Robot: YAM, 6 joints.
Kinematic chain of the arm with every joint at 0, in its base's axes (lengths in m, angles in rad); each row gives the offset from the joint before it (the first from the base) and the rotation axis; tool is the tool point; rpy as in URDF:
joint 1: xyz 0 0 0.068 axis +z
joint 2: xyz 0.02 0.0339 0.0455 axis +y
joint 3: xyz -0.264 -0.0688 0 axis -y
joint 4: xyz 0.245 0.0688 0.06 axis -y
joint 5: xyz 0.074 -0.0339 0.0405 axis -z
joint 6: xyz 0.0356 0 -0.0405 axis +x
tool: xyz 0 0 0 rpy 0 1.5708 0
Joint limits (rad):
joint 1: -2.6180..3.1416
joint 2: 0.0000..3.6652
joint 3: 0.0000..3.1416
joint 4: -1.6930..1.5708
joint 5: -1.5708..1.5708
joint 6: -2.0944..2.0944
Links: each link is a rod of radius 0.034 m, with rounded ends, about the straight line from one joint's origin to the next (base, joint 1, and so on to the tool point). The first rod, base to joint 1, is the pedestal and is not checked.
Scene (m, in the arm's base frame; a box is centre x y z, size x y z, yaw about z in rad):
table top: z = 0
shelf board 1: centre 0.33 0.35 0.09 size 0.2 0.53 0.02 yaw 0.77
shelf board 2: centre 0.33 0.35 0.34 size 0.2 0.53 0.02 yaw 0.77
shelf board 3: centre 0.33 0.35 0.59 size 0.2 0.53 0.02 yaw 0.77
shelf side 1: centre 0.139 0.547 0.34 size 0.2 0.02 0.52 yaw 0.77
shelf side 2: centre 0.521 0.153 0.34 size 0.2 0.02 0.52 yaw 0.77
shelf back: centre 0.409 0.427 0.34 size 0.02 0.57 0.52 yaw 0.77
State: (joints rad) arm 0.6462 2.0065 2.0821 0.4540 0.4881 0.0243
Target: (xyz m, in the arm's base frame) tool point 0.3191 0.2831 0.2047
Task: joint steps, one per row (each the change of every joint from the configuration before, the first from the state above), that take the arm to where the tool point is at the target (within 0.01 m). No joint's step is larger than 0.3 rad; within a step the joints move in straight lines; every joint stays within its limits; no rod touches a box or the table.
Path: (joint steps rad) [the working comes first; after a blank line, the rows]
Joints at the target: 0.7681 1.9043 1.2198 0.1883 0.5335 0.0243
Straight joint move there: touches shelf board 2.

1: -0.0290 -0.2087 -0.2356 -0.0559 0.0323 0.0267
2: -0.0291 -0.2087 -0.2355 -0.0559 0.0323 0.0267
3: -0.0290 -0.2087 -0.2356 -0.0560 0.0323 0.0267
4: 0.0722 -0.0396 -0.2437 -0.1270 0.0081 -0.0267
5: 0.0723 -0.0397 -0.2437 -0.1270 0.0081 -0.0267
6: 0.0723 -0.0397 -0.2437 -0.1271 0.0081 -0.0267
7: -0.0026 0.2143 0.1918 0.0944 -0.0252 0.0000
8: -0.0026 0.2143 0.1918 0.0944 -0.0253 0.0000
9: -0.0026 0.2143 0.1919 0.0944 -0.0253 0.0000

